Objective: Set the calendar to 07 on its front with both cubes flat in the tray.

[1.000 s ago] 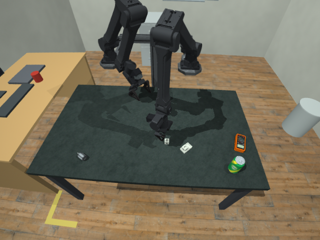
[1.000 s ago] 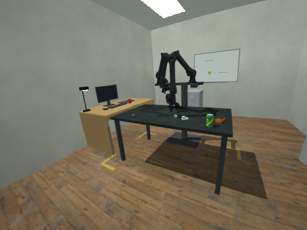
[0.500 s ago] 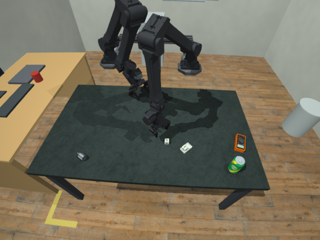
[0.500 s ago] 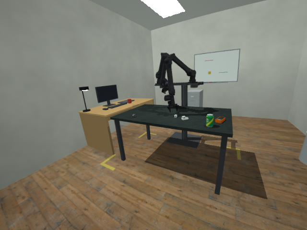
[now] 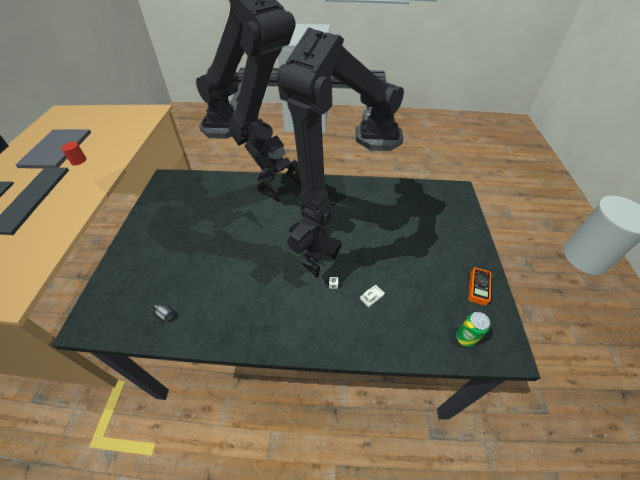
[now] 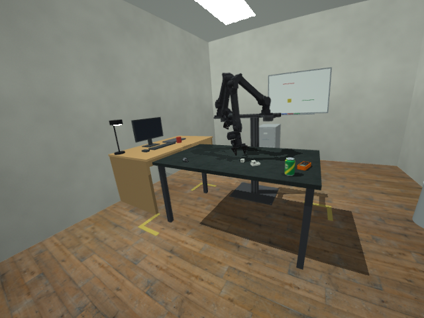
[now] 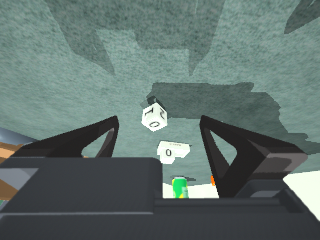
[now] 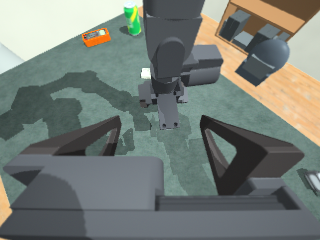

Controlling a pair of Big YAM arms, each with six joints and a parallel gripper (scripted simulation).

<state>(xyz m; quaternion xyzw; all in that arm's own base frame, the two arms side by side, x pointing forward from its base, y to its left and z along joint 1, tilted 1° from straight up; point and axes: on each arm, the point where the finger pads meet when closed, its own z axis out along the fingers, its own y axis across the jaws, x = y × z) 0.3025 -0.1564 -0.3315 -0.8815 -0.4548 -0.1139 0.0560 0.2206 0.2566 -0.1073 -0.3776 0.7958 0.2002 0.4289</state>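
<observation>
Right now the white number cube is 3 cm ahead of my left hand, 3 cm to the left of it and 5 cm below it.
</observation>
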